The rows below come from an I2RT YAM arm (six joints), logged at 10 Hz.
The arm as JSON. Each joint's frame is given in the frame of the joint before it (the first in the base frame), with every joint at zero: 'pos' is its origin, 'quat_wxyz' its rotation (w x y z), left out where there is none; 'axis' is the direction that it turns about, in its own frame. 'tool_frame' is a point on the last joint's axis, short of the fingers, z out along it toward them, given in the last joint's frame.
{
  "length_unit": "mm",
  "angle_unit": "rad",
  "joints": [
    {
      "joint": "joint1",
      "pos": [
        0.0,
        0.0,
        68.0
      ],
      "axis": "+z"
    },
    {
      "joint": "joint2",
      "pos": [
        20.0,
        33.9,
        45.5
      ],
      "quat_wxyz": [
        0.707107,
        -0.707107,
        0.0,
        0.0
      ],
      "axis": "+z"
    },
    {
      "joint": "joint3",
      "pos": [
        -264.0,
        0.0,
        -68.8
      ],
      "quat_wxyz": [
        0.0,
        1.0,
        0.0,
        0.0
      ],
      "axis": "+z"
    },
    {
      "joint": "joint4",
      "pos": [
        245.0,
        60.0,
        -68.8
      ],
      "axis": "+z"
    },
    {
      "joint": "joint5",
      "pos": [
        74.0,
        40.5,
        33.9
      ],
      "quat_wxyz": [
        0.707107,
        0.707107,
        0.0,
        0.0
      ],
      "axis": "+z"
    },
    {
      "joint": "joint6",
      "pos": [
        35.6,
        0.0,
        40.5
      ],
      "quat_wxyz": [
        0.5,
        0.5,
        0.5,
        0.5
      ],
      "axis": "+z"
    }
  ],
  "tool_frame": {
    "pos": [
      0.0,
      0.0,
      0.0
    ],
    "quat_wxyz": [
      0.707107,
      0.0,
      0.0,
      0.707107
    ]
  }
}
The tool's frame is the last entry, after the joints.
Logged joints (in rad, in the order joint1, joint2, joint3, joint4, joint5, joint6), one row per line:
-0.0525 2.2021 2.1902 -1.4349 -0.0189 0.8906
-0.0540 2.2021 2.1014 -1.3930 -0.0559 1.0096
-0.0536 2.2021 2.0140 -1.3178 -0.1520 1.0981
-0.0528 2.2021 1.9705 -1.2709 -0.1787 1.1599
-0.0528 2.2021 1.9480 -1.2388 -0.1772 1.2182
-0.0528 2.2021 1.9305 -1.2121 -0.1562 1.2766
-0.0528 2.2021 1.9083 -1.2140 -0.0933 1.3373
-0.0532 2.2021 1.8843 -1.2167 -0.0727 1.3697
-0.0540 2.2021 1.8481 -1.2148 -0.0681 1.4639
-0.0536 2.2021 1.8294 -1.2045 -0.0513 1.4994
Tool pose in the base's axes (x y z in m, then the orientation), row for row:
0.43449 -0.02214 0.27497 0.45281 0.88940 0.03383 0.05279
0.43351 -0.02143 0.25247 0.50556 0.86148 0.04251 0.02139
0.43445 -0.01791 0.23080 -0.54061 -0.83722 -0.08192 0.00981
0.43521 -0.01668 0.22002 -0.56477 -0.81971 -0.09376 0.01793
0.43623 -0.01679 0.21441 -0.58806 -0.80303 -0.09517 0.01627
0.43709 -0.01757 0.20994 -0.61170 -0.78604 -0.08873 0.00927
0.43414 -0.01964 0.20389 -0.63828 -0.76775 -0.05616 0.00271
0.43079 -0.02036 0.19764 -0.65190 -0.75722 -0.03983 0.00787
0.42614 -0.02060 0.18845 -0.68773 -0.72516 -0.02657 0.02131
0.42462 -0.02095 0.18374 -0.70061 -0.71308 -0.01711 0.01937
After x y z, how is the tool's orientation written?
As a quaternion, x y z w.
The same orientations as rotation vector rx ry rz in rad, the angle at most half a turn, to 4 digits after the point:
1.3766 2.7040 0.1029
1.5670 2.6702 0.1318
-1.6878 -2.6139 -0.2558
-1.7543 -2.5462 -0.2912
-1.8286 -2.4970 -0.2959
-1.9105 -2.4550 -0.2771
-2.0018 -2.4078 -0.1761
-2.0378 -2.3670 -0.1245
-2.1317 -2.2478 -0.0824
-2.1743 -2.2130 -0.0531

